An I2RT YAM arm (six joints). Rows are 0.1 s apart.
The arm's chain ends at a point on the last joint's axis. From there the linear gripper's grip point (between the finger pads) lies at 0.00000 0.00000 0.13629 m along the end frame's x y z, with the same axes.
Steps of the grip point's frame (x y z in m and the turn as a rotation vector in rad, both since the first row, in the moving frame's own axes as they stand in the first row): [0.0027 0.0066 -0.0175 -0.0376 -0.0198 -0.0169]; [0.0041 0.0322 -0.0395 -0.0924 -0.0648 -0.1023]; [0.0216 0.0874 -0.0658 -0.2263 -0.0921 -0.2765]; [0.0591 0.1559 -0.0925 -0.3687 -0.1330 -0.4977]
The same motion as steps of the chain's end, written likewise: [0.0054 0.0015 -0.0174 -0.0376 -0.0198 -0.0169]; [0.0123 0.0192 -0.0386 -0.0924 -0.0648 -0.1023]; [0.0297 0.0555 -0.0618 -0.2263 -0.0921 -0.2765]; [0.0639 0.1046 -0.0824 -0.3687 -0.1330 -0.4977]
